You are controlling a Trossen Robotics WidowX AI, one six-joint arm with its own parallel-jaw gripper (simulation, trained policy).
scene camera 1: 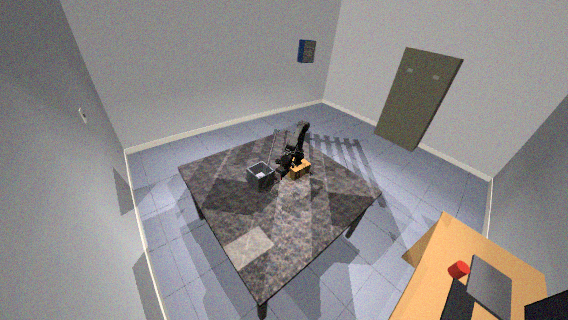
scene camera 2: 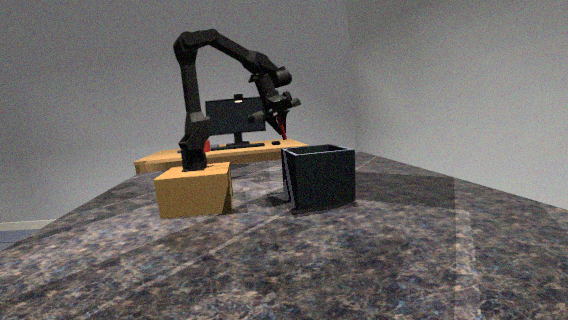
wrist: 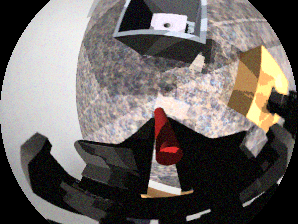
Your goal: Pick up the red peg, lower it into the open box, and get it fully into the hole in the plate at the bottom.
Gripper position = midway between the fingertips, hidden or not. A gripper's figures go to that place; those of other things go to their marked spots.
Labels:
My gripper [scene camera 2: 282,134]: 0.88 m from the lens. A grey box [scene camera 2: 319,175]: 0.64 m from the lens.

